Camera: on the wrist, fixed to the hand. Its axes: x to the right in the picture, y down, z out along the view.
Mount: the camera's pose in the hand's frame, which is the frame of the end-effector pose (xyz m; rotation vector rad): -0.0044 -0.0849 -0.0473 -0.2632 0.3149 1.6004
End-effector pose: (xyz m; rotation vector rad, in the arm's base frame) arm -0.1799 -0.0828 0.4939 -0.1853 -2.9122 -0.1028
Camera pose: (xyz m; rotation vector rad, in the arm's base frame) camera -0.1768 -0.1713 0.5342 -2.0806 -1.6695 -0.1921
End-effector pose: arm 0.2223 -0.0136 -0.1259 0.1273 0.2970 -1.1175
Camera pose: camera 0.1361 -0.0350 -0.1656 0.2391 0.4735 0.5372
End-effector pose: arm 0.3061 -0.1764 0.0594 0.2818 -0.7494 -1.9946
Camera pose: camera 0.2711 -0.1607 -0.0300 -0.1655 -0.2587 -0.4739
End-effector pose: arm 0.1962 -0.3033 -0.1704 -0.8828 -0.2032 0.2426
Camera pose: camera 0.2156 -0.3913 -0.1336 -1.1658 0.8469 1.5664
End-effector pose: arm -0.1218 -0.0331 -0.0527 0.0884 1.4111 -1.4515
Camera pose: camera -0.2057 -0.0166 -0.0062 1.0398 1.1513 0.0873
